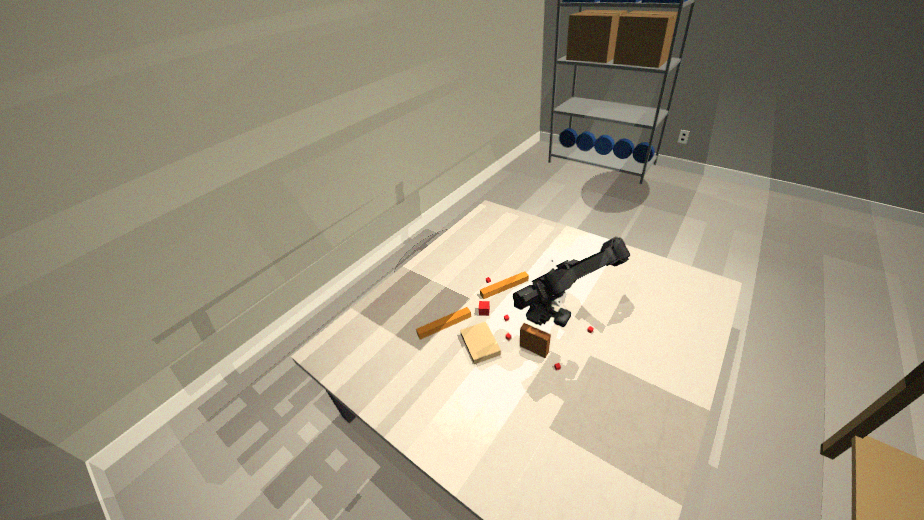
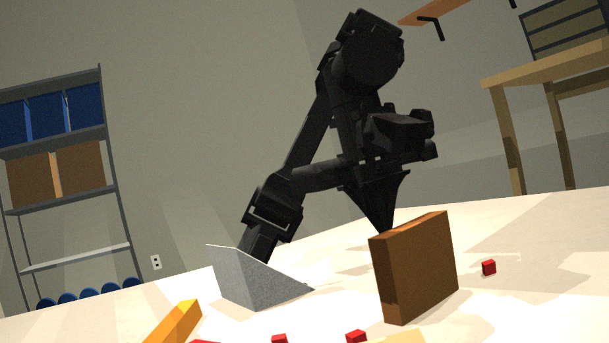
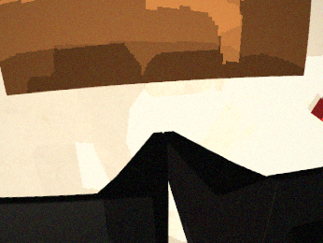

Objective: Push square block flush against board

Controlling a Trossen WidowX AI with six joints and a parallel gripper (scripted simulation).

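Now: the orange-brown square block 4 cm below my gripper tip, 4 cm ahead of it and 1 cm to the left of it. From my gripper tip the other things lie so: red cube: 25 cm to the right, 7 cm below, 1 cm ahead; tan square block: 16 cm to the right, 14 cm ahead, 7 cm below.
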